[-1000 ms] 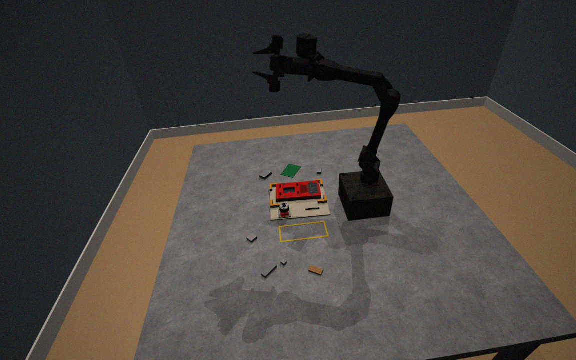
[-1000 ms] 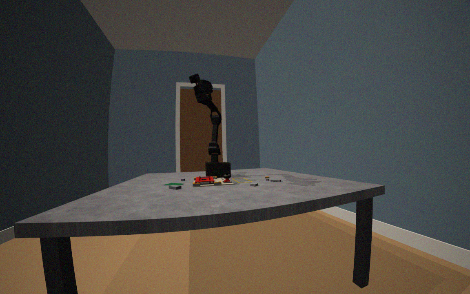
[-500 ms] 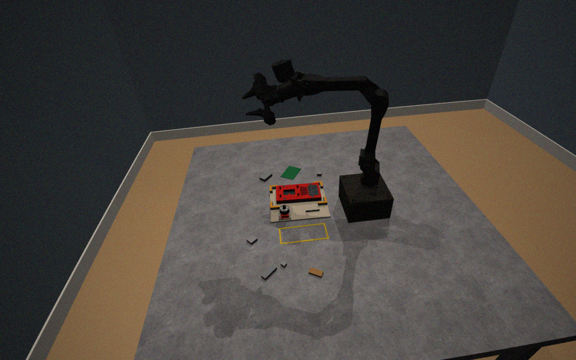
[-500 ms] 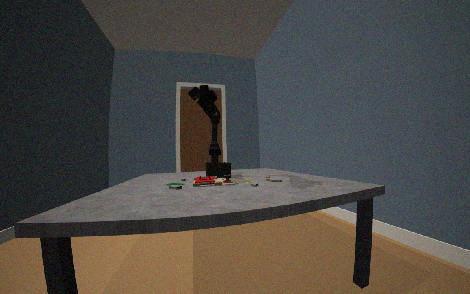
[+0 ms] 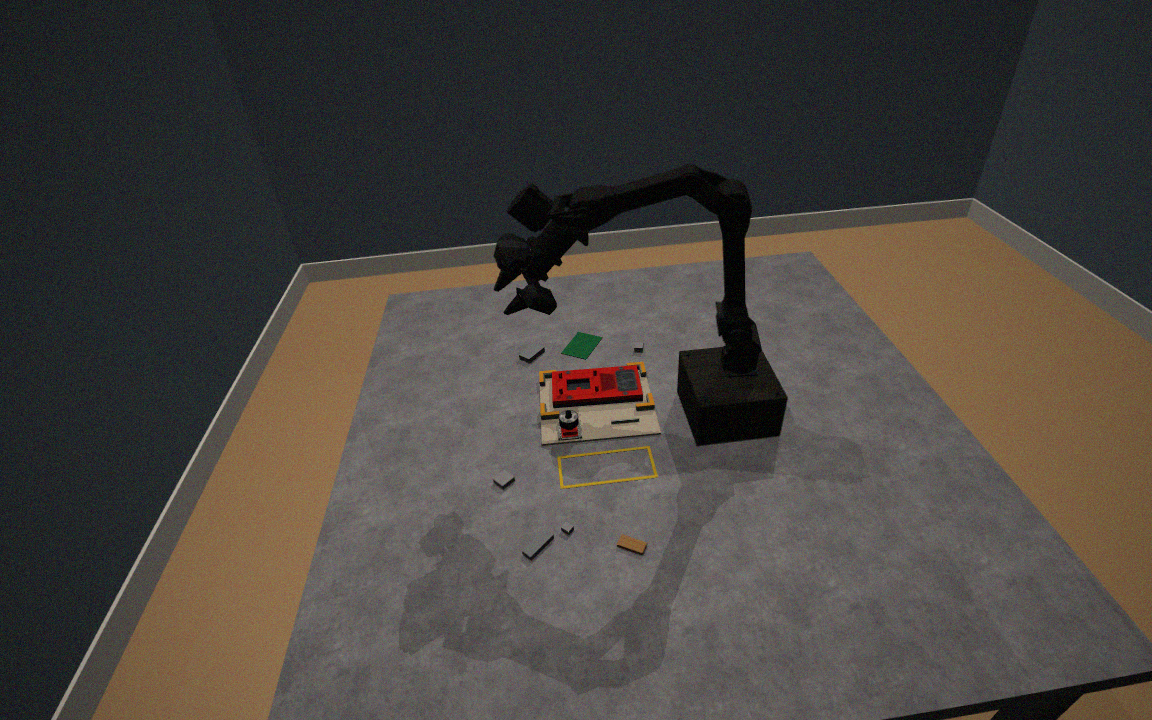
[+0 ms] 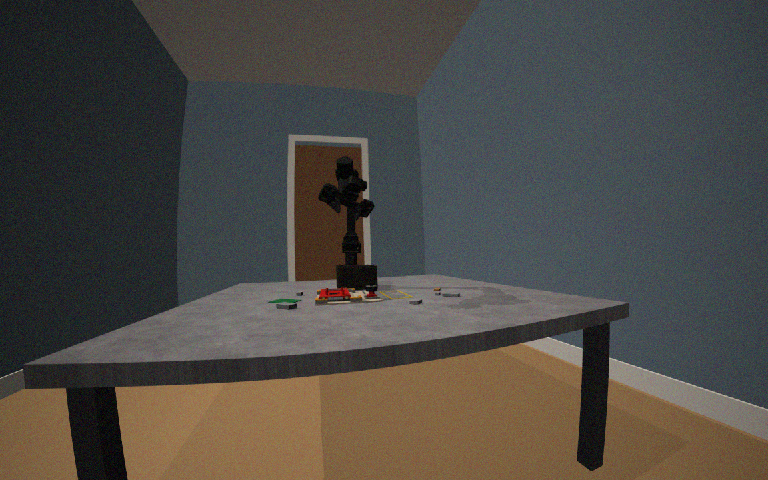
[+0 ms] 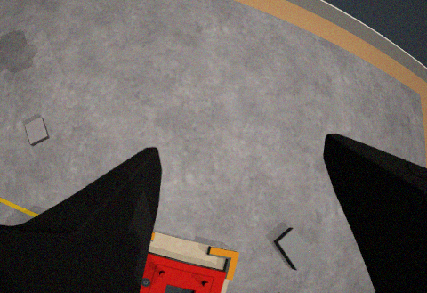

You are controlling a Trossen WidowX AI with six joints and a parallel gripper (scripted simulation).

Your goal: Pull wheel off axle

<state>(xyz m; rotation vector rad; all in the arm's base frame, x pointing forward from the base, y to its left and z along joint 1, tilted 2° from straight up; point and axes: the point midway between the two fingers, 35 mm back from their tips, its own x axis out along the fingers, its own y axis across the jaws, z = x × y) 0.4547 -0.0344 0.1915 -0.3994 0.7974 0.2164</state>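
Now: the black axle 250 mm below my gripper tip, 120 mm behind it and 80 mm to the left of it. Round my gripper tip: wheel: 250 mm below, 120 mm behind, 80 mm to the left; green tile: 280 mm below, 230 mm to the right, 150 mm behind; brown tile: 370 mm to the left, 280 mm below, 220 mm behind.
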